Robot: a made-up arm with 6 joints. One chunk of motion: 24 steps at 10 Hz.
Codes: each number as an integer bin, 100 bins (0 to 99) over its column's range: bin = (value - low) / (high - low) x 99, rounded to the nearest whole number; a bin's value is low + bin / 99 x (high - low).
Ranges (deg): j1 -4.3..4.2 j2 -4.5..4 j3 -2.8..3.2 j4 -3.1..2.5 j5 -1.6..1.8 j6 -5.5..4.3
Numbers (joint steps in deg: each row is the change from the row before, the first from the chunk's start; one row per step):
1: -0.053 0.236 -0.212 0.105 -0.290 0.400
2: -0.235 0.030 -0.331 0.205 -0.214 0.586
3: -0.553 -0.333 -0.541 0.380 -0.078 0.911
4: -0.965 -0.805 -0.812 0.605 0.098 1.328
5: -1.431 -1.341 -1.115 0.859 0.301 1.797
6: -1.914 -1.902 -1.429 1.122 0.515 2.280
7: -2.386 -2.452 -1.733 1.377 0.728 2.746
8: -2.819 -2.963 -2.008 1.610 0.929 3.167
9: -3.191 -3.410 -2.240 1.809 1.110 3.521
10: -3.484 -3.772 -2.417 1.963 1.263 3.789
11: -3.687 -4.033 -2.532 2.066 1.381 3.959
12: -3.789 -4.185 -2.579 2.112 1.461 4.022
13: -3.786 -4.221 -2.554 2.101 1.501 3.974
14: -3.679 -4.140 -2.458 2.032 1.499 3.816
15: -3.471 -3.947 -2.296 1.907 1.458 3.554
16: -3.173 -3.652 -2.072 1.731 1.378 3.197
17: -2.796 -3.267 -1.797 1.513 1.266 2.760
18: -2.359 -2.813 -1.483 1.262 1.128 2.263
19: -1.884 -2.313 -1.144 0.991 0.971 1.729
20: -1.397 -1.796 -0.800 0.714 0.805 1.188
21: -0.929 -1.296 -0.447 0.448 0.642 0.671
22: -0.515 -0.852 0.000 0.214 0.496 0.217
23: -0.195 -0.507 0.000 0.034 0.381 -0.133
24: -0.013 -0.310 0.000 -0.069 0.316 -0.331
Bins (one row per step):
1: 49 55 43 57 38 60
2: 47 53 41 58 40 61
3: 44 49 37 62 44 65
4: 39 43 33 65 49 69
5: 33 37 28 70 55 74
6: 28 30 23 75 62 79
7: 22 24 18 79 68 83
8: 17 18 13 83 74 88
9: 13 13 9 87 79 91
10: 10 8 6 90 83 94
11: 7 5 4 91 87 96
12: 6 4 4 92 89 96
13: 6 3 4 92 90 96
14: 7 4 6 91 90 94
15: 10 6 8 89 89 91
16: 13 10 12 85 87 88
17: 18 14 17 82 83 83
18: 23 20 22 77 79 78
19: 28 25 27 72 75 73
20: 34 31 33 67 70 68
21: 39 37 39 63 65 62
22: 44 42 46 59 61 58
23: 48 47 46 55 58 54
24: 50 49 46 54 56 52

